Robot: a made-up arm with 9 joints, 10 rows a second.
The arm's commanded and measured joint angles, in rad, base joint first. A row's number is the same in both.
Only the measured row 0 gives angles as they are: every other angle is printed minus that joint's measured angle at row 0.
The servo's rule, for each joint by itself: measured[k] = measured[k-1] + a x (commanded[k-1-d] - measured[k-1]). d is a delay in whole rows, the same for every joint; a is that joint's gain. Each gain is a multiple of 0.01, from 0.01 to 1. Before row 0 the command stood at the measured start. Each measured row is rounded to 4 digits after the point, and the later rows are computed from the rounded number. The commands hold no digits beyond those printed.
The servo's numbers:
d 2
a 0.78 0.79 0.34 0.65 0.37 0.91 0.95 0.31 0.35
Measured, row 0:
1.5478 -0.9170 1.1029 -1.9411 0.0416 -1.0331 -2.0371 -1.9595 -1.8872
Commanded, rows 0 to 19:
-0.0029 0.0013 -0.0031 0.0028 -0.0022 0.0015 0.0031 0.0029 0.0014
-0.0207 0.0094 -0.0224 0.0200 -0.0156 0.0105 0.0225 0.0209 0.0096
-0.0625 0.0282 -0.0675 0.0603 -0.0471 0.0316 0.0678 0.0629 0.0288
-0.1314 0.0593 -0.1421 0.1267 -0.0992 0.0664 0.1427 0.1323 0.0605
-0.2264 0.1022 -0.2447 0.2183 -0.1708 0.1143 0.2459 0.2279 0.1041
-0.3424 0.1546 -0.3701 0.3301 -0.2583 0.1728 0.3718 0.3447 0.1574
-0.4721 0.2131 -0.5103 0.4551 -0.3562 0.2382 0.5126 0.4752 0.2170
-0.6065 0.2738 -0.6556 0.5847 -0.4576 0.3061 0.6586 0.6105 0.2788
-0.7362 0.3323 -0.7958 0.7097 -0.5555 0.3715 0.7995 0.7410 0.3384
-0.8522 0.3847 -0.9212 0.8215 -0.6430 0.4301 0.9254 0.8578 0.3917
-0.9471 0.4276 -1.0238 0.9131 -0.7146 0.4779 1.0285 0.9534 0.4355
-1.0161 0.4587 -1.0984 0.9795 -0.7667 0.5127 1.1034 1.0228 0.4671
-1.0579 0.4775 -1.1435 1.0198 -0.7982 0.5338 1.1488 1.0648 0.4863
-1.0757 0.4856 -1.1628 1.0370 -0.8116 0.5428 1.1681 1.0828 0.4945
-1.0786 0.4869 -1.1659 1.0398 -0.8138 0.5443 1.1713 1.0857 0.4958
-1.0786 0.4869 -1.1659 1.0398 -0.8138 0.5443 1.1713 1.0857 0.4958
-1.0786 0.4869 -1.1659 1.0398 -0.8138 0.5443 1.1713 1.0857 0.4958
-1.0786 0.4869 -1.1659 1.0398 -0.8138 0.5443 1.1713 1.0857 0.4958
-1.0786 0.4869 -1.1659 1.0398 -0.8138 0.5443 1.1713 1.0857 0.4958
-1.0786 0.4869 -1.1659 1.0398 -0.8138 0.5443 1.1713 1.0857 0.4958
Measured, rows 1 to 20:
0.0000 0.0000 0.0000 0.0000 0.0000 0.0000 0.0000 0.0000 0.0000
0.0000 0.0000 0.0000 0.0000 0.0000 0.0000 0.0000 0.0000 0.0000
-0.0023 0.0010 -0.0011 0.0018 -0.0008 0.0014 0.0029 0.0009 0.0005
-0.0167 0.0076 -0.0083 0.0136 -0.0063 0.0097 0.0215 0.0071 0.0037
-0.0524 0.0239 -0.0284 0.0440 -0.0214 0.0296 0.0655 0.0244 0.0125
-0.1140 0.0519 -0.0671 0.0978 -0.0502 0.0631 0.1388 0.0578 0.0293
-0.2017 0.0916 -0.1275 0.1761 -0.0948 0.1097 0.2405 0.1105 0.0555
-0.3114 0.1414 -0.2100 0.2762 -0.1553 0.1671 0.3652 0.1831 0.0912
-0.4367 0.1980 -0.3121 0.3925 -0.2296 0.2318 0.5052 0.2737 0.1352
-0.5691 0.2579 -0.4289 0.5174 -0.3140 0.2994 0.6509 0.3781 0.1855
-0.6994 0.3167 -0.5536 0.6424 -0.4034 0.3650 0.7921 0.4906 0.2390
-0.8186 0.3704 -0.6786 0.7588 -0.4921 0.4242 0.9187 0.6044 0.2924
-0.9188 0.4156 -0.7960 0.8591 -0.5744 0.4731 1.0230 0.7126 0.3425
-0.9947 0.4496 -0.8988 0.9374 -0.6456 0.5091 1.0994 0.8088 0.3861
-1.0440 0.4716 -0.9820 0.9910 -0.7021 0.5316 1.1463 0.8882 0.4212
-1.0687 0.4827 -1.0435 1.0209 -0.7426 0.5418 1.1670 0.9485 0.4469
-1.0764 0.4860 -1.0851 1.0332 -0.7689 0.5441 1.1711 0.9910 0.4640
-1.0781 0.4867 -1.1126 1.0375 -0.7855 0.5443 1.1713 1.0204 0.4751
-1.0785 0.4869 -1.1307 1.0390 -0.7960 0.5443 1.1713 1.0406 0.4823
-1.0786 0.4869 -1.1427 1.0395 -0.8026 0.5443 1.1713 1.0546 0.4870

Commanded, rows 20 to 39:
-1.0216 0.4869 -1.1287 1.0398 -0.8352 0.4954 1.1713 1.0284 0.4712
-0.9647 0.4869 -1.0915 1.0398 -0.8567 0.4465 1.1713 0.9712 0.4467
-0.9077 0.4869 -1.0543 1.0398 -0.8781 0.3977 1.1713 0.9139 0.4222
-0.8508 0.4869 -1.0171 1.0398 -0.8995 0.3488 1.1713 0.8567 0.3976
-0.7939 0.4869 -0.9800 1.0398 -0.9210 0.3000 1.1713 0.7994 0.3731
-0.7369 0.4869 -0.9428 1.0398 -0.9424 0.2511 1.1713 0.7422 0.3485
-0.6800 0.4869 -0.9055 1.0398 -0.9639 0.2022 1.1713 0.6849 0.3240
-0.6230 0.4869 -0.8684 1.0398 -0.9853 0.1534 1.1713 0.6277 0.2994
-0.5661 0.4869 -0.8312 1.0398 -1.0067 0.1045 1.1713 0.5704 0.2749
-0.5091 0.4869 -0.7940 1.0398 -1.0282 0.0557 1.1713 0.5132 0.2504
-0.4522 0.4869 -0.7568 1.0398 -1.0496 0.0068 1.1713 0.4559 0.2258
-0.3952 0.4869 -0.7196 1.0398 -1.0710 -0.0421 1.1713 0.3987 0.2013
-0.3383 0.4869 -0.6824 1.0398 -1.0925 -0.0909 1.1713 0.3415 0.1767
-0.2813 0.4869 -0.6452 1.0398 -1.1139 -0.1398 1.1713 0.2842 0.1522
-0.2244 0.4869 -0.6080 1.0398 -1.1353 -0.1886 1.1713 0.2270 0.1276
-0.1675 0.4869 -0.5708 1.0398 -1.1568 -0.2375 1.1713 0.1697 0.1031
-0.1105 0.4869 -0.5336 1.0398 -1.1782 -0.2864 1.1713 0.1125 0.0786
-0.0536 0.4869 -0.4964 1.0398 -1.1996 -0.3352 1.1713 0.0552 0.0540
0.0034 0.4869 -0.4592 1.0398 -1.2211 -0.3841 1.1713 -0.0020 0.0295
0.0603 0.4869 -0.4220 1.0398 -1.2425 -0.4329 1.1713 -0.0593 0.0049
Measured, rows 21 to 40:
-1.0786 0.4869 -1.1506 1.0397 -0.8067 0.5443 1.1713 1.0642 0.4901
-1.0786 0.4869 -1.1558 1.0398 -0.8093 0.5443 1.1713 1.0709 0.4921
-1.0341 0.4869 -1.1466 1.0398 -0.8189 0.4998 1.1713 1.0577 0.4848
-0.9800 0.4869 -1.1279 1.0398 -0.8329 0.4513 1.1713 1.0309 0.4715
-0.9236 0.4869 -1.1029 1.0398 -0.8496 0.4025 1.1713 0.9946 0.4542
-0.8668 0.4869 -1.0737 1.0398 -0.8681 0.3536 1.1713 0.9519 0.4344
-0.8099 0.4869 -1.0418 1.0398 -0.8877 0.3048 1.1713 0.9046 0.4129
-0.7530 0.4869 -1.0081 1.0398 -0.9079 0.2559 1.1713 0.8543 0.3904
-0.6961 0.4869 -0.9732 1.0398 -0.9286 0.2070 1.1713 0.8018 0.3672
-0.6391 0.4869 -0.9376 1.0398 -0.9496 0.1582 1.1713 0.7478 0.3435
-0.5822 0.4869 -0.9014 1.0398 -0.9707 0.1093 1.1713 0.6928 0.3195
-0.5252 0.4869 -0.8649 1.0398 -0.9920 0.0605 1.1713 0.6371 0.2953
-0.4683 0.4869 -0.8281 1.0398 -1.0133 0.0116 1.1713 0.5809 0.2710
-0.4113 0.4869 -0.7912 1.0398 -1.0346 -0.0373 1.1713 0.5244 0.2466
-0.3544 0.4869 -0.7542 1.0398 -1.0560 -0.0861 1.1713 0.4677 0.2221
-0.2974 0.4869 -0.7171 1.0398 -1.0774 -0.1350 1.1713 0.4108 0.1976
-0.2405 0.4869 -0.6800 1.0398 -1.0988 -0.1838 1.1713 0.3538 0.1731
-0.1836 0.4869 -0.6429 1.0398 -1.1203 -0.2327 1.1713 0.2967 0.1486
-0.1266 0.4869 -0.6057 1.0398 -1.1417 -0.2816 1.1713 0.2396 0.1241
-0.0697 0.4869 -0.5685 1.0398 -1.1631 -0.3304 1.1713 0.1824 0.0996

